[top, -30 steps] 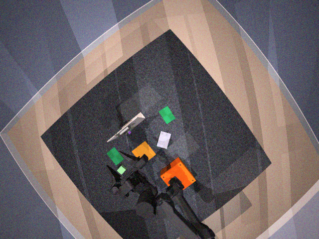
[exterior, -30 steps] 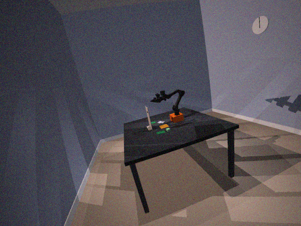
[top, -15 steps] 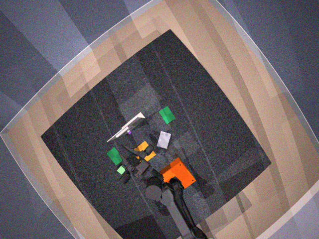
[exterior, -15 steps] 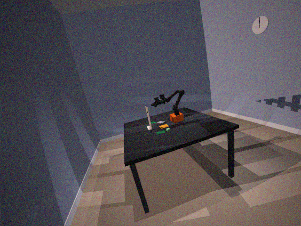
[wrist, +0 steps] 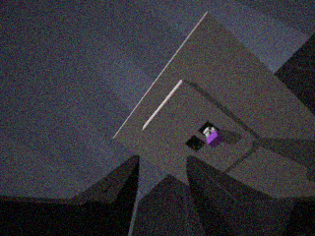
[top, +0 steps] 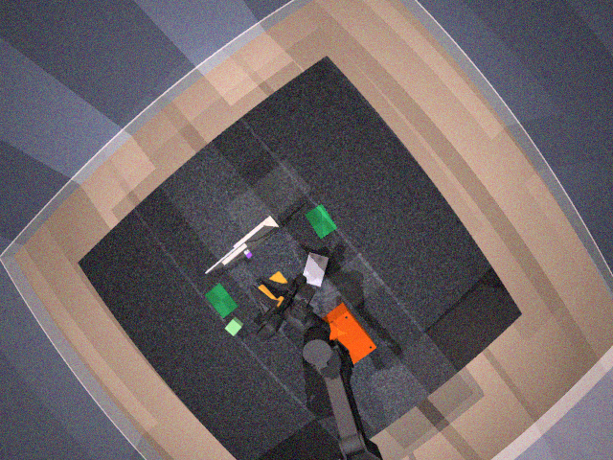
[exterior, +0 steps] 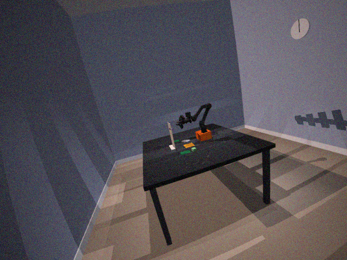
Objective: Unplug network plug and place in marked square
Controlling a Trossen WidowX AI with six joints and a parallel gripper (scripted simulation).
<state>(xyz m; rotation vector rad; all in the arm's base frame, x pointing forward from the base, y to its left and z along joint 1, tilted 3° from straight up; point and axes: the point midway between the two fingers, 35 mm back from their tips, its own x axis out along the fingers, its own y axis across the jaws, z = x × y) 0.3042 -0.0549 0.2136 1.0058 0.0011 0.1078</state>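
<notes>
Right now my gripper tip is 7 cm short of the network plug, 5 cm above it and 2 cm to the left of it. Also, from my gripper tip: light green cube 28 cm below, 26 cm to the left, 6 cm behind; then orange marked square 30 cm below, 9 cm behind, 7 cm to the left; then upright panel 15 cm below, 9 cm ahead, 2 cm to the right.
</notes>
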